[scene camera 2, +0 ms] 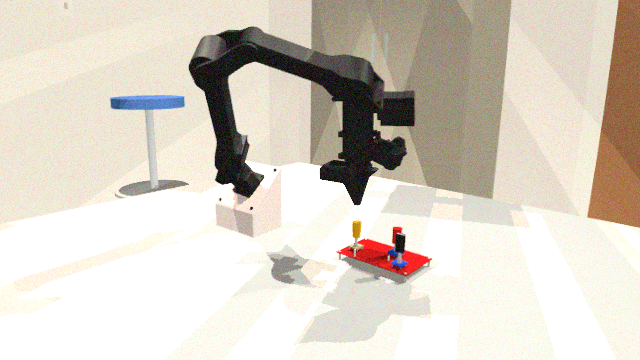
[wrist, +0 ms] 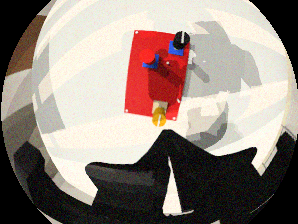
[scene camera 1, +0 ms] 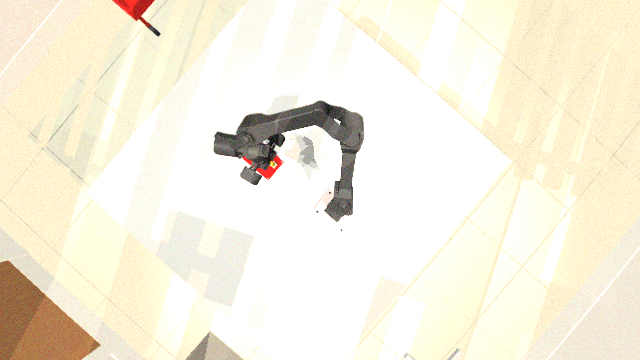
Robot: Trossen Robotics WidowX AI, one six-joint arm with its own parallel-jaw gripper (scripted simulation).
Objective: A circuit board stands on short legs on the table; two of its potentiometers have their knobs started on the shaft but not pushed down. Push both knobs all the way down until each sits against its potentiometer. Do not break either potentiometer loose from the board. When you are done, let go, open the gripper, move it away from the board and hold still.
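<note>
Shut and holding nothing, that is how my gripper point(scene camera 2: 357, 204) is. I can see the gripper in scene camera 1 point(scene camera 1: 268, 160) too, and the wrist view has it as well point(wrist: 166, 133).
</note>
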